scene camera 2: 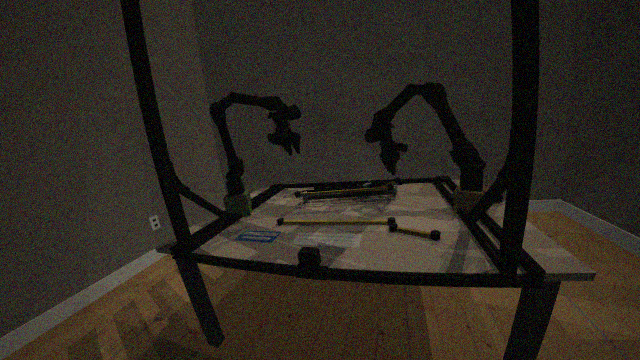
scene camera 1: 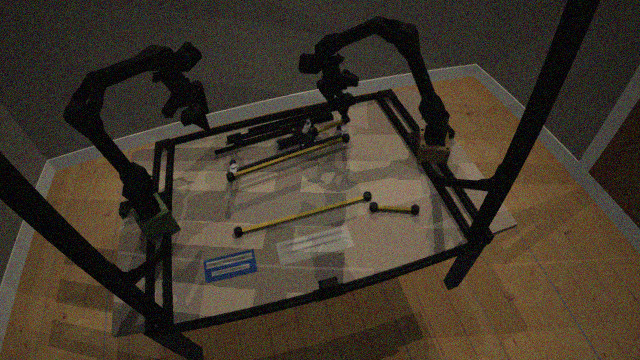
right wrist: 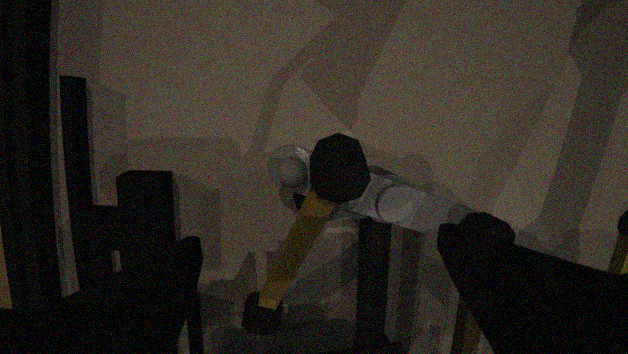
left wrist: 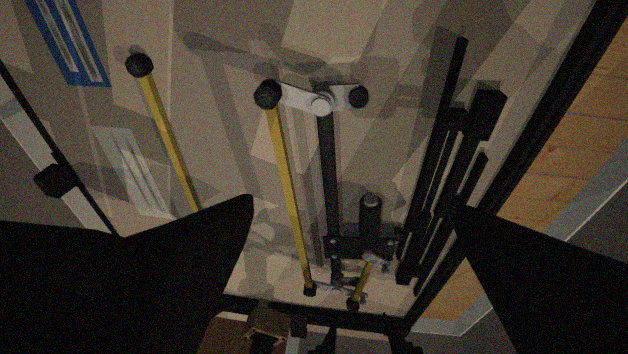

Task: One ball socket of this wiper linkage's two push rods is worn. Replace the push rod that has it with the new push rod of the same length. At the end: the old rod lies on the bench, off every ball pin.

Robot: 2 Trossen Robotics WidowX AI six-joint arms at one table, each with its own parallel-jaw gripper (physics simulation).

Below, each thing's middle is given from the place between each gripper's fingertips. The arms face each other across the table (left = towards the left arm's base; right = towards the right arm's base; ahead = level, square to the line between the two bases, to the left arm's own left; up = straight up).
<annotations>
Now: the wiper linkage [scene camera 1: 302, 135] 5 cm behind my right hand, 19 cm to the left of it and 6 cm below it. Also, from my right hand: white label [scene camera 1: 302, 248]: 42 cm behind, 22 cm to the left, 9 cm below.
The wiper linkage lies 1 cm ahead of my left hand, 23 cm to the right of it and 19 cm below it. Round my left hand: white label (37 cm behind, 21 cm to the right, 23 cm below).
</annotations>
